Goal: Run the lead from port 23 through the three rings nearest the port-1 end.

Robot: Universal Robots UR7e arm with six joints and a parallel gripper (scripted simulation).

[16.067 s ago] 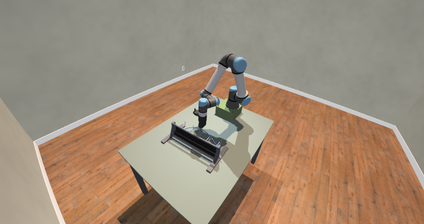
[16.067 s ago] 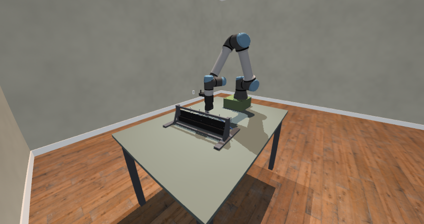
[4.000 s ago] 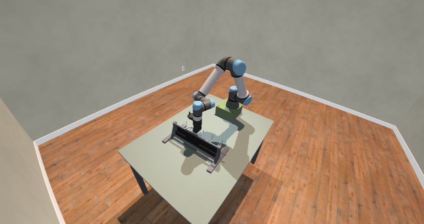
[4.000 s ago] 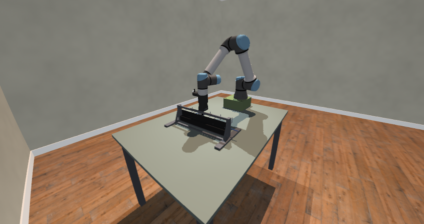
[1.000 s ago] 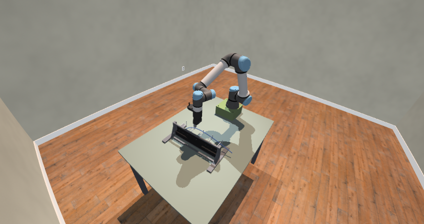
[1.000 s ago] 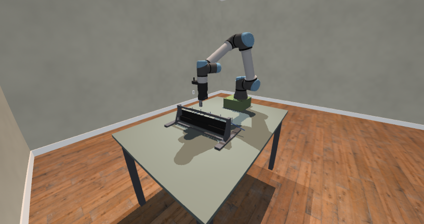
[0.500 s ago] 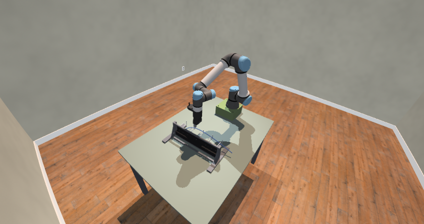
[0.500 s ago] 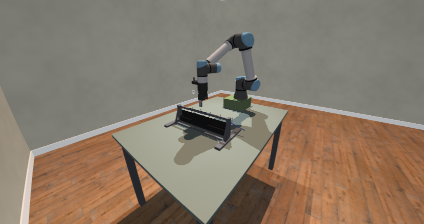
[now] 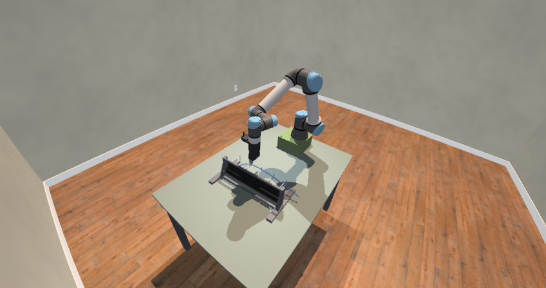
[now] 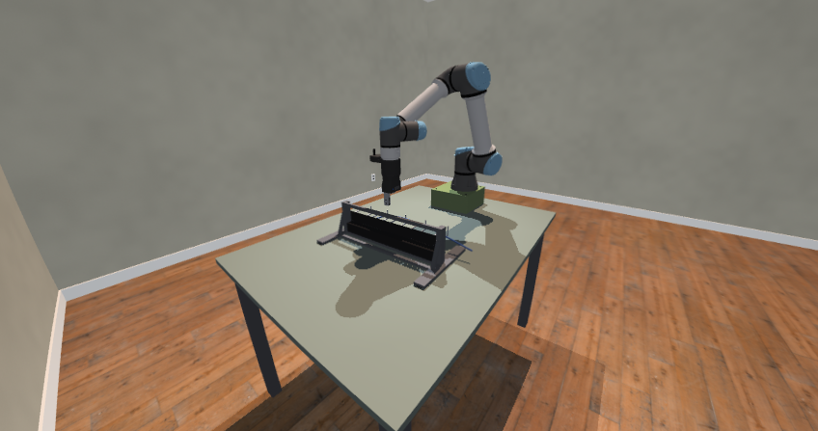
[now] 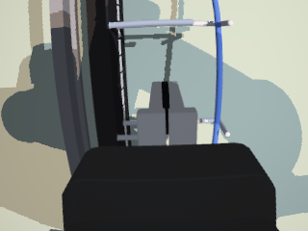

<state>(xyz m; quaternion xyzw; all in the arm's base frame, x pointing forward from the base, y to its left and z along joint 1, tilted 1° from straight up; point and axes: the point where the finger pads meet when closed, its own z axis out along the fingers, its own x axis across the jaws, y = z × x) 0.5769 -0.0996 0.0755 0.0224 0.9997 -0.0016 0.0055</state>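
My gripper is now 6 cm short of the rack, 5 cm to the right of it and 10 cm above it.
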